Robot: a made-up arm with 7 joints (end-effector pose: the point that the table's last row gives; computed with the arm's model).
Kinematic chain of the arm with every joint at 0, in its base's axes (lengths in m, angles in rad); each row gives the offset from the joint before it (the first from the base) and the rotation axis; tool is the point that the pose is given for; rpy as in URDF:
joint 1: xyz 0 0 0.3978 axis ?
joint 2: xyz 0 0 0 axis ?
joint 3: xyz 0 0 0.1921 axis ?
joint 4: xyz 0.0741 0 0 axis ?
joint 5: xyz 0.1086 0 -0.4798 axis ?
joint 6: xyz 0 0 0 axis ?
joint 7: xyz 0.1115 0 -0.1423 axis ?
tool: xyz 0 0 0 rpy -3.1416 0 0
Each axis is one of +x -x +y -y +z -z.
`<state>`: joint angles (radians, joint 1 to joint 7).
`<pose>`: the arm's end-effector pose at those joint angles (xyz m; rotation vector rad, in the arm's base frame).
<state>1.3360 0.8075 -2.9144 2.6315 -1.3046 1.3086 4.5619</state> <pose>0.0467 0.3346 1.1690 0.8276 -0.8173 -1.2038</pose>
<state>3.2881 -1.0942 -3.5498 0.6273 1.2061 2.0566 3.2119</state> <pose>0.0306 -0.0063 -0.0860 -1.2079 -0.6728 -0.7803</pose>
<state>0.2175 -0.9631 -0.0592 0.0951 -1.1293 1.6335 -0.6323</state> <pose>0.4309 -0.0531 0.3152 1.7542 1.0980 -0.8525</pose>
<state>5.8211 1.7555 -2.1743 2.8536 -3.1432 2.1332 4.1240</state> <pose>0.6780 -0.2818 0.2255 -1.4620 -1.7416 -1.0449</pose>
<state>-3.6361 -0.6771 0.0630 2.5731 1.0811 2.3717 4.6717</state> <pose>0.0433 -0.2239 1.0373 2.2186 -0.9988 -0.5941</pose>
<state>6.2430 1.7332 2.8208 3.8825 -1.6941 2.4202 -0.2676</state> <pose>0.3715 0.0504 -0.0302 -1.3321 0.0677 1.1140</pose>
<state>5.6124 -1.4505 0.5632 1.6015 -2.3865 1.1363 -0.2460</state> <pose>-0.0305 0.4470 1.0688 -0.1593 -0.7106 0.0718</pose>
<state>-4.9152 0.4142 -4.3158 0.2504 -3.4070 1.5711 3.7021</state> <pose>-0.4654 -0.2335 0.1903 -0.2964 -1.1135 1.0676</pose>
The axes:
joint 1: +z
joint 2: +y
joint 3: +z
joint 4: -y
joint 5: -z
joint 6: +y
joint 7: -z

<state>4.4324 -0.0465 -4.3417 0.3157 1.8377 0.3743 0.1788</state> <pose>0.3650 -0.0344 -0.0049 -1.5778 2.1190 0.1094</pose>
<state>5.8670 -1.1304 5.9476 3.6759 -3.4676 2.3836 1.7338</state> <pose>-0.4283 0.3910 0.2645 2.3502 0.6789 1.3036</pose>
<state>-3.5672 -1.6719 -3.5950 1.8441 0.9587 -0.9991 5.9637</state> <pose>0.3016 -0.5047 -0.0044 1.6113 -0.7696 0.9946</pose>
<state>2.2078 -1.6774 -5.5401 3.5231 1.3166 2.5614 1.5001</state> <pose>0.2971 -0.4431 0.1215 0.4329 -1.5123 -0.7181</pose>
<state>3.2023 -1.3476 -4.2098 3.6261 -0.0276 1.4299 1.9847</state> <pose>0.6883 0.2117 0.6563 -1.6123 1.7848 -1.9041</pose>
